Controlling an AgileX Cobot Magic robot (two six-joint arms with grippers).
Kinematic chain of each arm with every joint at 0, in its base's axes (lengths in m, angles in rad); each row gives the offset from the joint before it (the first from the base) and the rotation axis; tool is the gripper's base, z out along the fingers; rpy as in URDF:
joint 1: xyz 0 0 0.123 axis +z
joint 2: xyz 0 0 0 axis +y
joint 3: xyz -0.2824 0 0.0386 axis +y
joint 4: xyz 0.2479 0 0.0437 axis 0.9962 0 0.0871
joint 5: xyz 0 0 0 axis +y
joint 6: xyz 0.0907 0 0.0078 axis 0.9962 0 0.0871
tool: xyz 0 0 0 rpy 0 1.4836 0
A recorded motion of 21 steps. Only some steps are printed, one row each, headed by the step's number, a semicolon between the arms.
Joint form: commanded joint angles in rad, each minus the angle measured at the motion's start. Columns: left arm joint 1, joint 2, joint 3, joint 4, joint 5, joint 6; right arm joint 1, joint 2, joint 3, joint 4, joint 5, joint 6.
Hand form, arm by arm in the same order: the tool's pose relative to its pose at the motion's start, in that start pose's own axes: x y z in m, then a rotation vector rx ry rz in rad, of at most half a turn. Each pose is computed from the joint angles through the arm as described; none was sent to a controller.
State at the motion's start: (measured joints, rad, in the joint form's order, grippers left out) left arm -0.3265 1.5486 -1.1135 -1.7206 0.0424 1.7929; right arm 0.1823 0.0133 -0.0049 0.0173 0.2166 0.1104
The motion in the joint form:
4: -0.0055 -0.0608 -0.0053 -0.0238 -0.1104 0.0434; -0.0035 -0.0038 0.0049 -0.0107 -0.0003 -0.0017
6: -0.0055 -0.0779 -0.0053 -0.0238 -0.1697 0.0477; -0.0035 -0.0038 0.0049 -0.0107 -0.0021 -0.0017
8: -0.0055 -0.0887 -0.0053 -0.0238 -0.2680 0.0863; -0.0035 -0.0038 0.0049 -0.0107 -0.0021 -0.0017
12: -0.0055 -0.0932 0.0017 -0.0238 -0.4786 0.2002; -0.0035 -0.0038 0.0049 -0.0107 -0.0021 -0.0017
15: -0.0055 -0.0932 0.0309 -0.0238 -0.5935 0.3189; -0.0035 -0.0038 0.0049 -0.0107 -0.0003 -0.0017
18: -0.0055 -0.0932 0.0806 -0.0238 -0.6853 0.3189; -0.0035 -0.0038 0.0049 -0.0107 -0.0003 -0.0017
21: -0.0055 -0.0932 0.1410 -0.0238 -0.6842 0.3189; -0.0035 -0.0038 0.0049 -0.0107 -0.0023 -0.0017
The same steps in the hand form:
4: -0.0159 0.0084 -0.0192 -0.1072 -0.0394 0.0204; 0.0014 -0.0006 0.0001 0.0058 0.0001 -0.0117
6: -0.0190 0.0137 -0.0252 -0.1660 -0.0411 0.0220; 0.0012 -0.0006 0.0001 0.0056 -0.0017 -0.0117
8: -0.0194 0.0222 -0.0304 -0.2624 -0.0217 0.0553; 0.0012 -0.0006 0.0001 0.0056 -0.0017 -0.0117
12: -0.0133 0.0394 -0.0380 -0.4619 0.0654 0.1570; 0.0012 -0.0006 0.0001 0.0056 -0.0017 -0.0117
15: -0.0012 0.0475 -0.0421 -0.5584 0.1658 0.2727; 0.0014 -0.0006 0.0001 0.0058 0.0001 -0.0117
18: 0.0168 0.0529 -0.0458 -0.6333 0.2490 0.2817; 0.0014 -0.0006 0.0001 0.0058 0.0001 -0.0117
21: 0.0363 0.0515 -0.0455 -0.6199 0.3064 0.2994; 0.0012 -0.0006 0.0001 0.0056 -0.0019 -0.0117

